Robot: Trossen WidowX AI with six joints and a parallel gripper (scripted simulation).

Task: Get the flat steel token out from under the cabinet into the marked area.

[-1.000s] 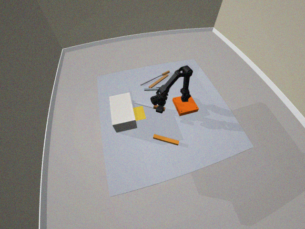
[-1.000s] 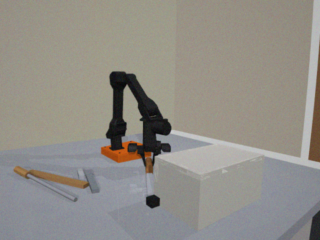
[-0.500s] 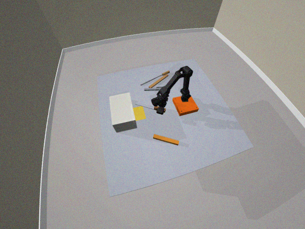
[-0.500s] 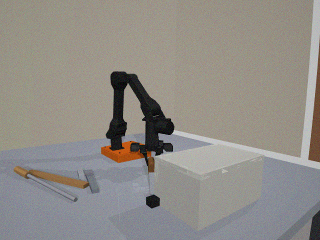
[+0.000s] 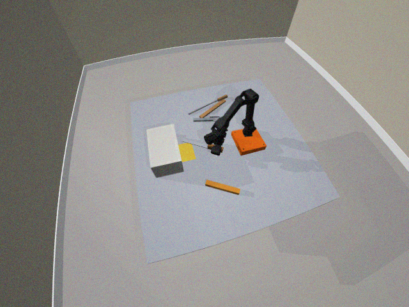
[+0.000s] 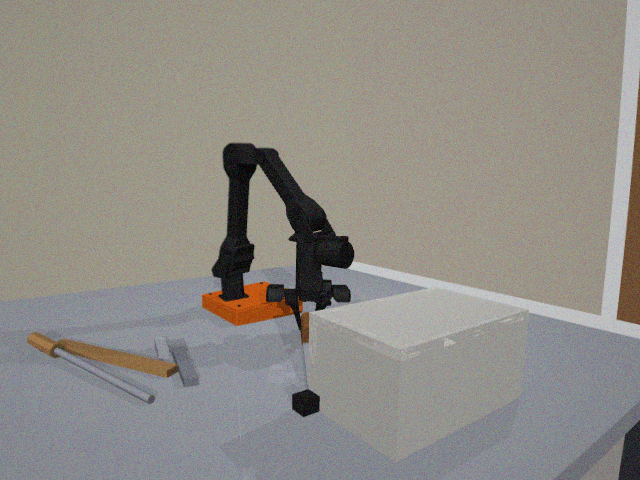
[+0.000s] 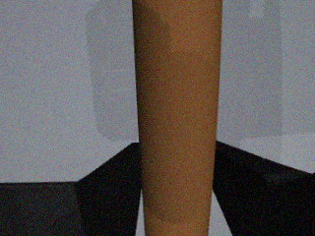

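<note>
Now: gripper tip 20 mm short of the orange flat bar, 290 mm to the right of it and 10 mm below it. From my gripper tip the other things lie so: small grey token (320 mm ahead, 30 mm to the left, 10 mm below); wooden stick (30 mm behind, 410 mm to the right).
</note>
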